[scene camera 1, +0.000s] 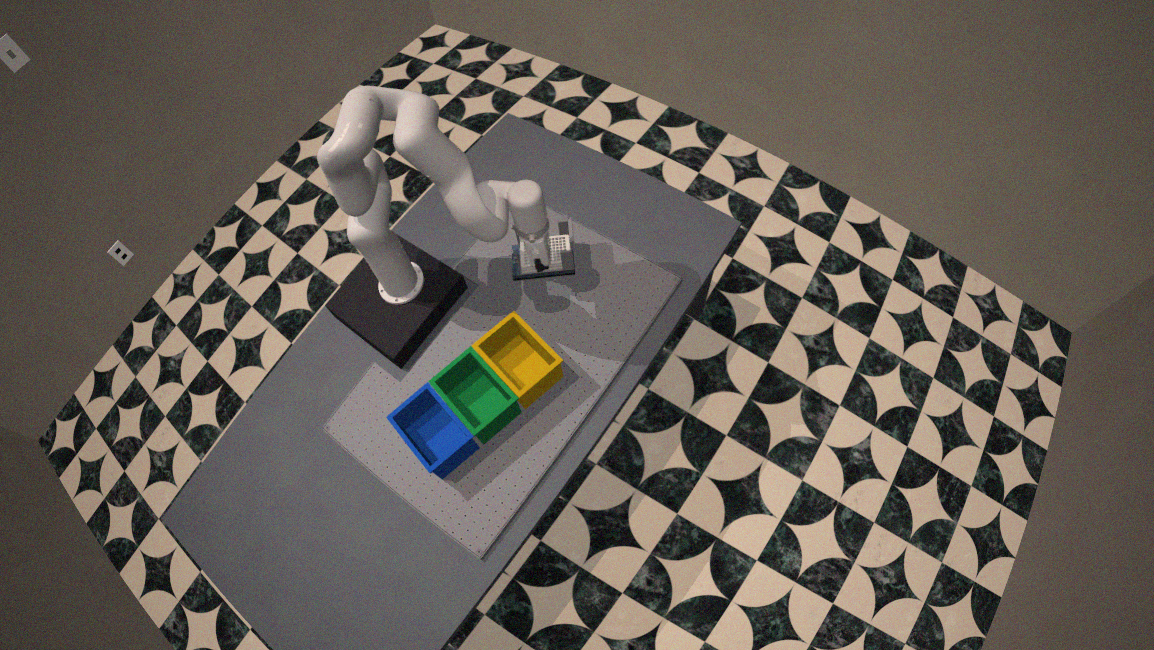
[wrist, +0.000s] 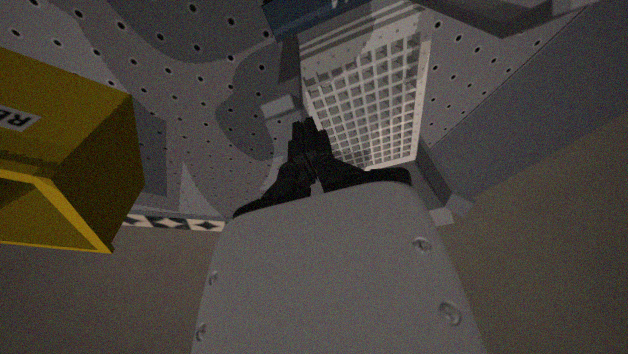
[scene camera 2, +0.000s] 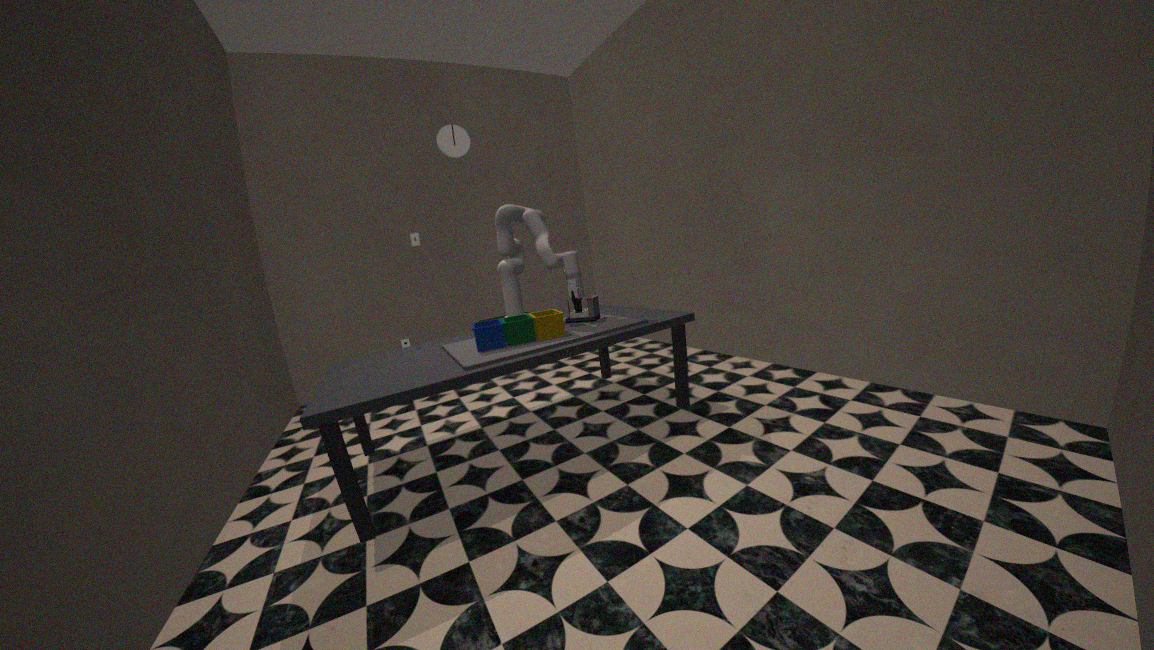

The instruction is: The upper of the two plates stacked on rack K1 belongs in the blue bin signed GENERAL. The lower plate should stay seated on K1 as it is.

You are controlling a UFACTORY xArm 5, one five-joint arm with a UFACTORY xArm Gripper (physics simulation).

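Pixels of known places: gripper, fingertip midpoint: (scene camera 1: 542,267) (wrist: 309,133) (scene camera 2: 579,312); arm's base at its link origin: (scene camera 1: 401,283).
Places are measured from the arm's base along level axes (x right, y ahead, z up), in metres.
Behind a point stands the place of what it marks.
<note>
Rack K1 (scene camera 1: 549,275) {y 0.307, x -0.228, z -0.046 m} (scene camera 2: 583,320) {y 0.310, x -0.230, z -0.043 m} (wrist: 312,16) {y 0.229, x -0.204, z -0.030 m} stands on the perforated board, its navy sign panel cut off at the top of the wrist view. A pale plate with a grid of square wells (scene camera 1: 559,243) {y 0.296, x -0.298, z 0.001 m} (wrist: 375,95) {y 0.253, x -0.255, z 0.001 m} lies on it. I cannot tell the upper plate from the lower one. My gripper (scene camera 1: 541,265) {y 0.297, x -0.219, z 0.000 m} (scene camera 2: 577,308) {y 0.297, x -0.219, z 0.000 m} (wrist: 309,133) {y 0.297, x -0.219, z 0.000 m} is shut and empty. Its dark fingertips show beside the plate's long edge in the wrist view; their height over the rack is unclear. The blue bin (scene camera 1: 432,426) {y 0.287, x 0.254, z -0.045 m} (scene camera 2: 489,335) {y 0.396, x 0.291, z 0.009 m} stands at the far end of the bin row; its sign is not readable.
The green bin (scene camera 1: 474,390) {y 0.322, x 0.125, z -0.046 m} (scene camera 2: 519,329) {y 0.430, x 0.170, z 0.011 m} adjoins the blue one. The yellow bin (scene camera 1: 524,363) {y 0.387, x 0.005, z -0.045 m} (scene camera 2: 549,325) {y 0.465, x 0.046, z 0.005 m} (wrist: 100,175) {y 0.374, x -0.046, z 0.011 m} stands nearest the rack. Grey uprights (scene camera 2: 595,306) {y 0.337, x -0.295, z 0.018 m} (wrist: 500,20) {y 0.201, x -0.250, z 0.053 m} rise from the rack. The arm's dark base slab (scene camera 1: 379,327) {y 0.029, x 0.129, z 0.000 m} is beside the board.
</note>
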